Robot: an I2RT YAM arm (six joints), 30 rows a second.
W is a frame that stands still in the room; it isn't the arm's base.
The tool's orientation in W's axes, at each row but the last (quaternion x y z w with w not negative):
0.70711 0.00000 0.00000 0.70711
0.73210 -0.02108 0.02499 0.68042
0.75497 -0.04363 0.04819 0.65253
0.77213 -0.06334 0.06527 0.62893
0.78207 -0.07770 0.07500 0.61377
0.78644 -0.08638 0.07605 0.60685
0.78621 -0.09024 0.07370 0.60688
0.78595 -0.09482 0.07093 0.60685
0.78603 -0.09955 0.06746 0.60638
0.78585 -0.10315 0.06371 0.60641
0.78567 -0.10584 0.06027 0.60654
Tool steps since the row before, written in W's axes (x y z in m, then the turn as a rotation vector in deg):
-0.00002 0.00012 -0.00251 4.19 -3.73 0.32
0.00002 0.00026 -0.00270 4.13 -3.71 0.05
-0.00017 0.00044 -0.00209 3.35 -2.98 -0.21
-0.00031 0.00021 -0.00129 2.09 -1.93 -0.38
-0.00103 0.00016 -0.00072 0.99 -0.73 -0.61
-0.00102 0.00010 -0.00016 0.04 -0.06 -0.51
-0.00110 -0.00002 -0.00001 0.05 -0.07 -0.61
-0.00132 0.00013 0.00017 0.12 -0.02 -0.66
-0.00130 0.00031 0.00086 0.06 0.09 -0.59
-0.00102 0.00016 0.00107 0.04 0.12 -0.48
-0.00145 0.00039 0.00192 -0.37 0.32 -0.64
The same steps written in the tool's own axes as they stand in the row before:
-0.00002 -0.00251 -0.00012 4.19 0.32 3.73
-0.00016 -0.00271 -0.00006 4.11 0.05 3.73
-0.00044 -0.00209 -0.00014 3.30 -0.21 3.03
-0.00054 -0.00123 0.00005 2.02 -0.35 2.01
-0.00116 -0.00050 -0.00001 0.86 -0.62 0.87
-0.00103 0.00006 -0.00007 -0.07 -0.47 0.19
-0.00107 0.00025 0.00001 -0.09 -0.57 0.22
-0.00125 0.00044 -0.00016 -0.03 -0.64 0.19
-0.00109 0.00104 -0.00050 -0.08 -0.59 0.06
-0.00076 0.00121 -0.00040 -0.08 -0.49 0.01
-0.00101 0.00206 -0.00082 -0.53 -0.59 -0.13

